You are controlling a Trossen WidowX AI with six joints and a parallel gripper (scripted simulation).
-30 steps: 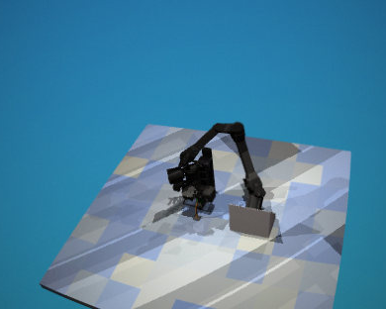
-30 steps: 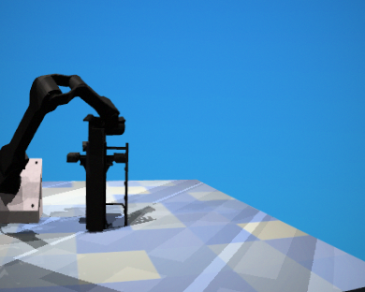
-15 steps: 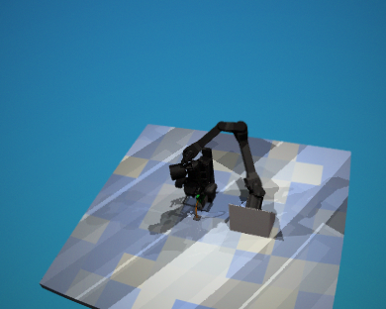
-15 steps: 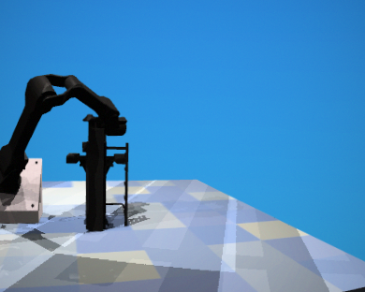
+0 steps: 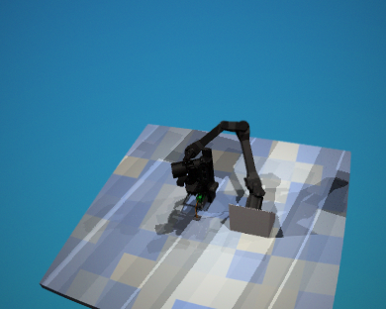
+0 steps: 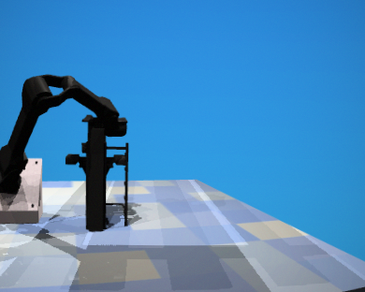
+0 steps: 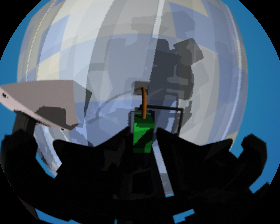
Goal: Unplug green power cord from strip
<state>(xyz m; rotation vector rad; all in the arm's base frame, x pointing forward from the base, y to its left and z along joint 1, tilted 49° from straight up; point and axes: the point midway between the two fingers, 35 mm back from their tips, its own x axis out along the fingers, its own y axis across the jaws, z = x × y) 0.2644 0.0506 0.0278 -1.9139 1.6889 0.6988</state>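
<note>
My gripper tip is 1 cm short of the green plug, 3 cm to the left of it and 1 cm above it.
</note>
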